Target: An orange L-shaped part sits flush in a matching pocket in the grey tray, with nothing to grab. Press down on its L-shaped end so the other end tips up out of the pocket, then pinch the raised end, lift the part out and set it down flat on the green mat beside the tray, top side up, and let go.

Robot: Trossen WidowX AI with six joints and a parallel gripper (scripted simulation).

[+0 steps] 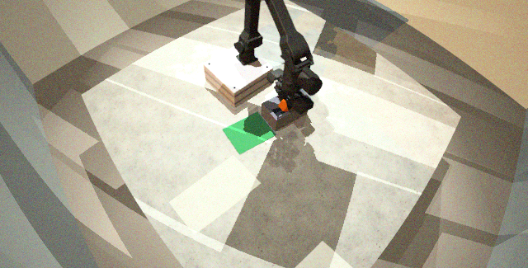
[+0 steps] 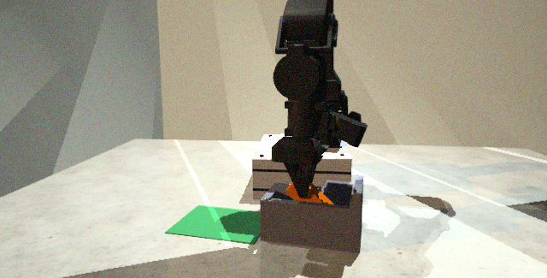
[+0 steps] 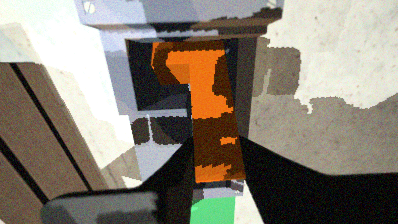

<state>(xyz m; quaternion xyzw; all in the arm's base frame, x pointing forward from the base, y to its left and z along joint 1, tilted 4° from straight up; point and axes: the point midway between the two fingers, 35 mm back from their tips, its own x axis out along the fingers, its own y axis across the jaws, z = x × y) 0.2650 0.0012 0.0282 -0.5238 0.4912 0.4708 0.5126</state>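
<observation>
Now: gripper tip 140 mm to the left of the green mat, 80 mm above it and 20 mm past it. Round my gripper tip: orange L-shaped part 30 mm to the left, 30 mm below, 20 mm behind.
</observation>
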